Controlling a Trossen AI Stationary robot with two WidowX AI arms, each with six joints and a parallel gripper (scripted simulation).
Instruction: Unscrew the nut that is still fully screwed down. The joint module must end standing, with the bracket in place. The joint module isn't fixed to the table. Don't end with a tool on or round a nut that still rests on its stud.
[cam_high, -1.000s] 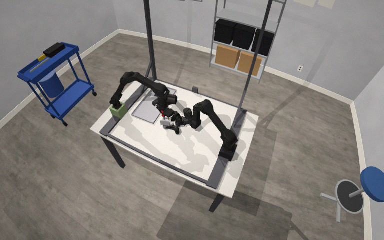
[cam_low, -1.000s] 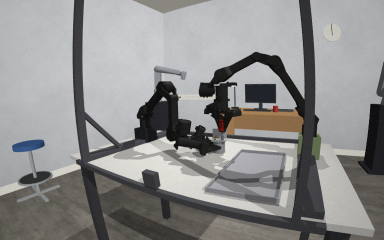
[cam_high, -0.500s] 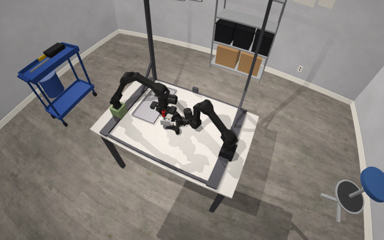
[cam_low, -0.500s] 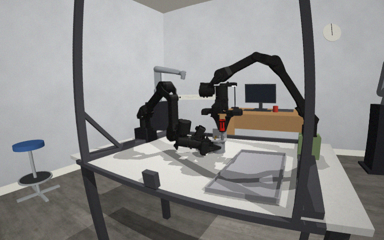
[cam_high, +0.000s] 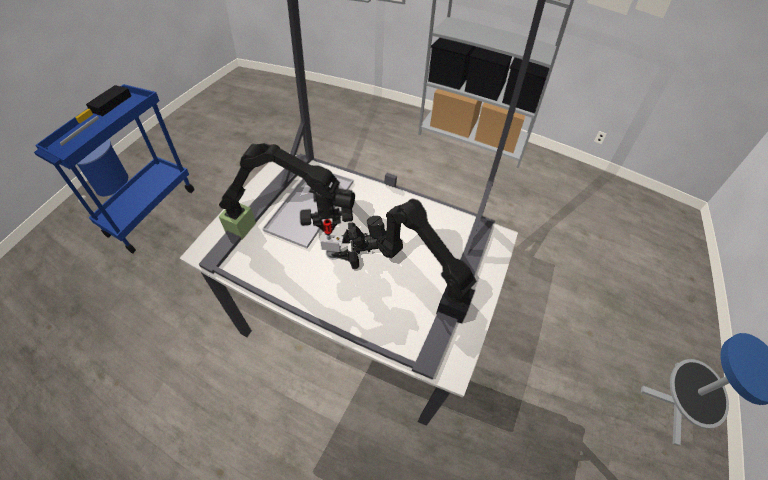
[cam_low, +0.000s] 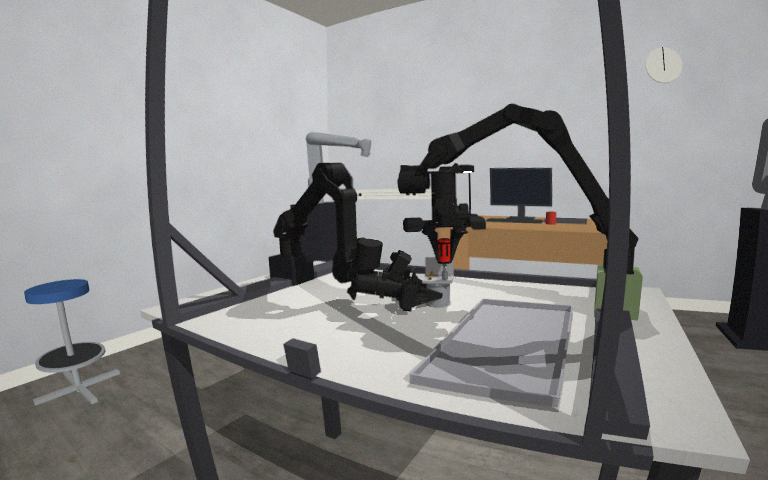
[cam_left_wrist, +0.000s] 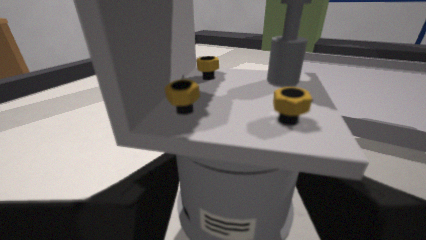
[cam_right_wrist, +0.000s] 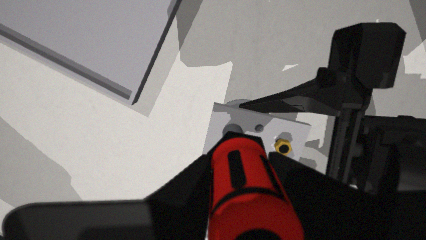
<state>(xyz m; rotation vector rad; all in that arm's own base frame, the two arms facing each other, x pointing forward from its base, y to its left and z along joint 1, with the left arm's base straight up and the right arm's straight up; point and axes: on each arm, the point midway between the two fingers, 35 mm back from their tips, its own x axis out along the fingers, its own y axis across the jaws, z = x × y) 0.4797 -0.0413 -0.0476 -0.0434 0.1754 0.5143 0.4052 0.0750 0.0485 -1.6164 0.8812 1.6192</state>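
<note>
My right gripper is now 3 cm above the red-handled nut driver. The rest, counted from my right hand: l-shaped bracket: 7 cm below, 2 cm to the left, 1 cm ahead; then grey joint module: 11 cm below, 2 cm to the left, 1 cm ahead; then shallow grey tray: 19 cm to the right, 17 cm behind, 14 cm below.
Now: left hand 1 cm short of the grey joint module and 3 cm to the left of it. Round my left hand: l-shaped bracket (1 cm ahead, 3 cm to the right, 4 cm above); red-handled nut driver (5 cm to the right, 8 cm above); shallow grey tray (17 cm behind, 24 cm to the right, 3 cm below).
</note>
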